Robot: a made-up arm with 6 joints. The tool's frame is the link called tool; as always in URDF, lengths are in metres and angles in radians.
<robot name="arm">
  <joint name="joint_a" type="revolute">
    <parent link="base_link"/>
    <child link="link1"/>
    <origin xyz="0 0 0.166" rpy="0 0 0"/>
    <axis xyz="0 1 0"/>
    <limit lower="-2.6" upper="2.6"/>
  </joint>
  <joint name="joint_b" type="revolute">
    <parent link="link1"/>
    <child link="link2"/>
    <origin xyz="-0.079 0.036 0.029" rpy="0 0 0"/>
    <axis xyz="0 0 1"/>
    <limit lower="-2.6" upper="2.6"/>
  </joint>
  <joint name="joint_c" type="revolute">
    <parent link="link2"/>
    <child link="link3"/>
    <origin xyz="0.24 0.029 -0.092" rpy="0 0 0"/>
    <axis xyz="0 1 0"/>
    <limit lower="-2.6" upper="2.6"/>
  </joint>
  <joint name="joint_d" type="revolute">
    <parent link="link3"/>
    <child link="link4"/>
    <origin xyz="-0.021 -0.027 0.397" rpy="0 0 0"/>
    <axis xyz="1 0 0"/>
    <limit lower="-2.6" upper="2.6"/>
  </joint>
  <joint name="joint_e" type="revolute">
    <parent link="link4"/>
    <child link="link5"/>
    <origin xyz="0.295 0.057 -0.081" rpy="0 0 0"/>
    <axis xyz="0 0 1"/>
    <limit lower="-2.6" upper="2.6"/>
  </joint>
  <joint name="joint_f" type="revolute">
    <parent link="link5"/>
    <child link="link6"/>
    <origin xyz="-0.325 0.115 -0.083" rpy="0 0 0"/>
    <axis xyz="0 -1 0"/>
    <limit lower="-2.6" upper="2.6"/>
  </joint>
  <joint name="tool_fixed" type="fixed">
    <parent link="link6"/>
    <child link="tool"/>
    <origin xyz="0.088 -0.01 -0.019" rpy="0 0 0"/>
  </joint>
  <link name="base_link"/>
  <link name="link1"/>
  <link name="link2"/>
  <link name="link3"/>
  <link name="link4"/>
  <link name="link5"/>
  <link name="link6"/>
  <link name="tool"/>
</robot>
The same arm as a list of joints. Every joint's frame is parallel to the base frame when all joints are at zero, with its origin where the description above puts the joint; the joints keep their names.
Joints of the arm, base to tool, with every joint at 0 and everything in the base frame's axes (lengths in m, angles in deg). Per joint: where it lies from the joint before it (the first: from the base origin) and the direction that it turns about. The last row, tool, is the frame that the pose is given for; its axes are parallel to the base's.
joint_a: origin 0 0 0.166 axis +y
joint_b: origin -0.079 0.036 0.029 axis +z
joint_c: origin 0.24 0.029 -0.092 axis +y
joint_d: origin -0.021 -0.027 0.397 axis +x
joint_e: origin 0.295 0.057 -0.081 axis +z
joint_f: origin -0.325 0.115 -0.083 axis -y
tool: origin 0.088 -0.01 -0.019
Joint limits (deg, base to tool): -148.97..148.97 -148.97..148.97 -148.97..148.97 -148.97..148.97 -148.97..148.97 -148.97..148.97

